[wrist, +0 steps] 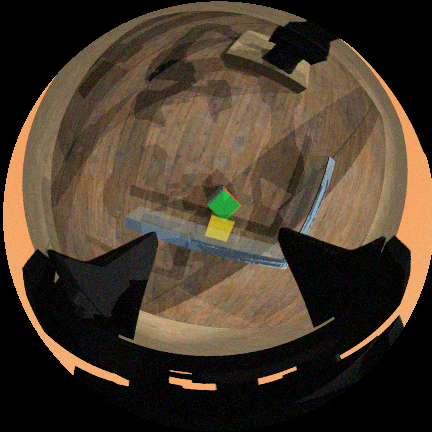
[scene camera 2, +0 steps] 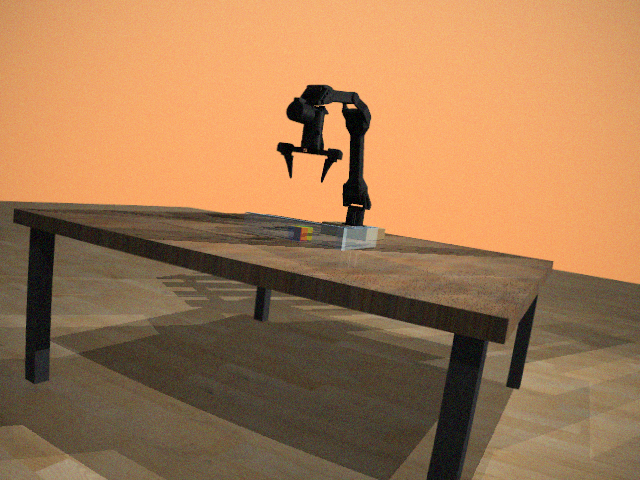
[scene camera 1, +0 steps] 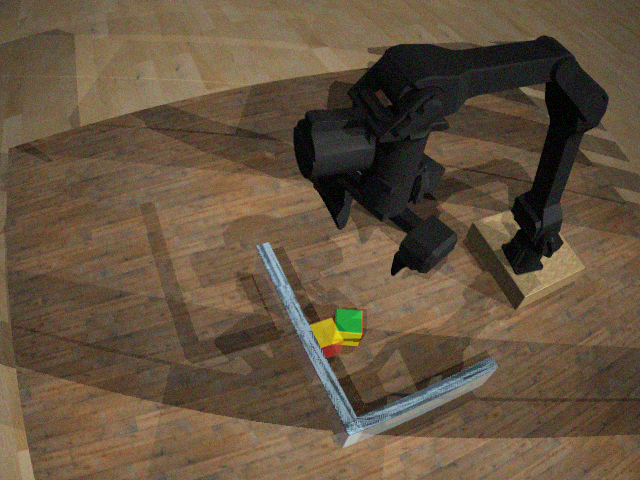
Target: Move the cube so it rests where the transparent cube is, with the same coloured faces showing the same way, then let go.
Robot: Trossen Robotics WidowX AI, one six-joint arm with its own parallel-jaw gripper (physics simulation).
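Pixels of known places: gripper, fingertip midpoint: (wrist: 218, 236) (scene camera 2: 306, 180) (scene camera 1: 367, 250); arm's base at its link origin: (wrist: 280, 60) (scene camera 2: 354, 225) (scene camera 1: 522, 257).
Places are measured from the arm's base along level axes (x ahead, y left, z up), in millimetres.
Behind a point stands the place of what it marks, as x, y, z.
Note:
One cube shows a green top (scene camera 1: 349, 320) @(334, 49, -2) (wrist: 224, 203) @(332, 49, -2) and a yellow side in scene camera 1. Beside it, one with a yellow top (scene camera 1: 325, 332) @(373, 61, -1) (wrist: 220, 228) @(373, 64, -2) and a red side stands close to the inner side of the wall. The frames do not plainly show which one is transparent. In scene camera 2 their small coloured faces (scene camera 2: 303, 233) @(408, 109, -14) run together in blue, orange and yellow. My gripper (scene camera 1: 367, 250) @(325, 27, 129) (scene camera 2: 306, 179) @(325, 27, 129) (wrist: 218, 236) @(325, 27, 129) is open and empty, pointing down, high above the table. In the wrist view both cubes appear in the gap between its fingers.
A glassy, L-shaped low wall (scene camera 1: 289, 294) @(411, 3, 18) (scene camera 2: 357, 237) @(296, 210, -9) (wrist: 150, 225) @(413, -43, 18) stands on the table (scene camera 1: 103, 206) @(696, -275, -42) (scene camera 2: 439, 273) @(419, 520, -42); its long leg runs past the cubes. The arm's base sits on a pale block (scene camera 1: 563, 263) @(-85, 31, 0) (scene camera 2: 381, 233) @(-98, 55, -19) (wrist: 246, 44) @(-2, -77, 0). Dark shadows cross the table.

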